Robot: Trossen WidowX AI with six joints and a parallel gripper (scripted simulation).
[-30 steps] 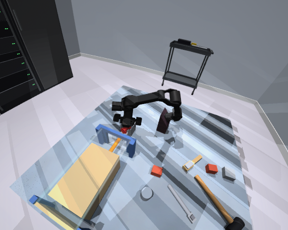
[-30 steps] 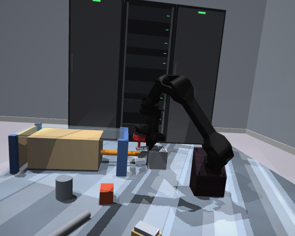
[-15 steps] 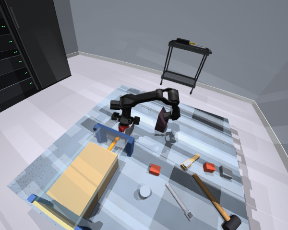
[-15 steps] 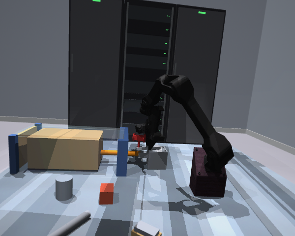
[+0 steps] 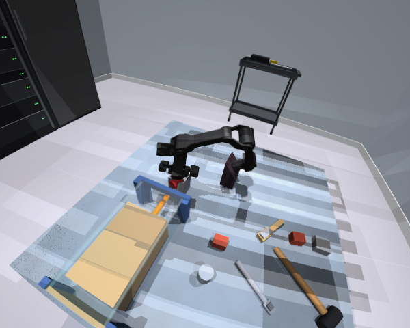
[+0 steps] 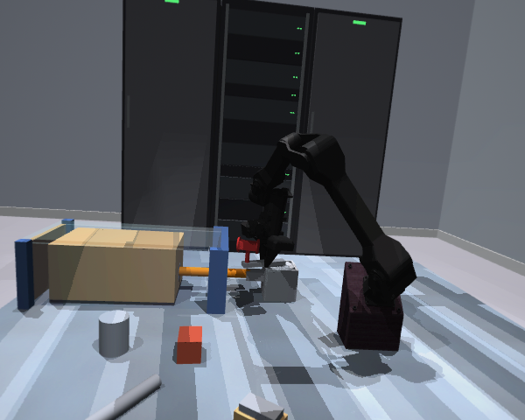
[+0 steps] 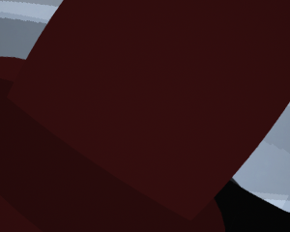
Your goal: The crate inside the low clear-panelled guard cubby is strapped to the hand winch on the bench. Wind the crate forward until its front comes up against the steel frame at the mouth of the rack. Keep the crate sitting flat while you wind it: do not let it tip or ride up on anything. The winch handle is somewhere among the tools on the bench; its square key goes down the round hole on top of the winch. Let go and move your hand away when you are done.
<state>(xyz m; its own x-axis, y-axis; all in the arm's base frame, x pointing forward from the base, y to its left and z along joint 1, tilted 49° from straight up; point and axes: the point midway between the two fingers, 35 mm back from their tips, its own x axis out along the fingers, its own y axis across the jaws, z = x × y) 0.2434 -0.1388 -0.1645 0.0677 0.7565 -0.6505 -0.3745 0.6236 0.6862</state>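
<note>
The crank handle lies 10 mm ahead of my gripper tip, 10 mm to the left of it and 20 mm above it. Also, from my gripper tip: red knob: 50 mm ahead, 20 mm to the left, 50 mm above; grey winch: 60 mm behind, 30 mm to the right, 60 mm below; frame: 110 mm ahead, 20 mm above.
</note>
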